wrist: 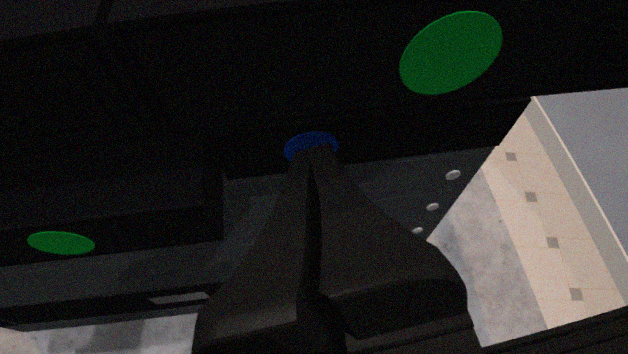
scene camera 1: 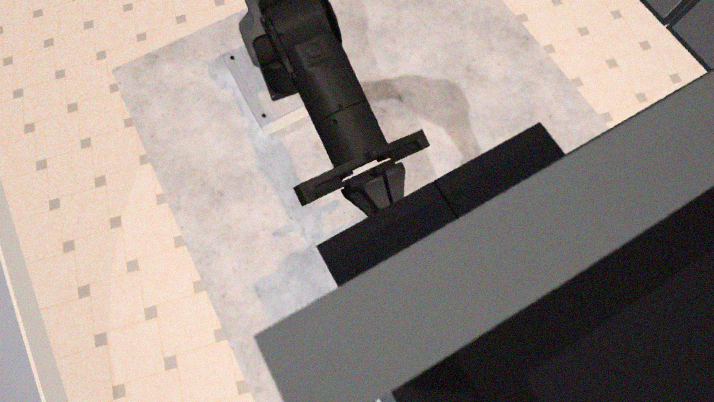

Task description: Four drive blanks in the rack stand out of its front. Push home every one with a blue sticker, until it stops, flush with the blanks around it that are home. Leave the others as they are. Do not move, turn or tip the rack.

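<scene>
My gripper (scene camera 1: 381, 210) (wrist: 319, 167) is shut and empty. In the wrist view its tips are at the blue sticker (wrist: 305, 142) on the front of a dark blank and cover the sticker's lower part; contact is hard to tell. A blank with a large green sticker (wrist: 451, 52) is above it, and a blank with another green sticker (wrist: 61, 243) stands out at lower left. In the scene view two black blanks (scene camera 1: 395, 232) (scene camera 1: 500, 167) stand out of the grey-topped rack (scene camera 1: 450, 270); their stickers are hidden, and so are my fingertips.
The robot's pale base plate (scene camera 1: 250, 90) lies behind the arm. Dark blank edges stand close above and left of my fingers in the wrist view. Several pale round studs (wrist: 452, 174) show on the dark surface below right. A wall (wrist: 590, 135) is at the far right.
</scene>
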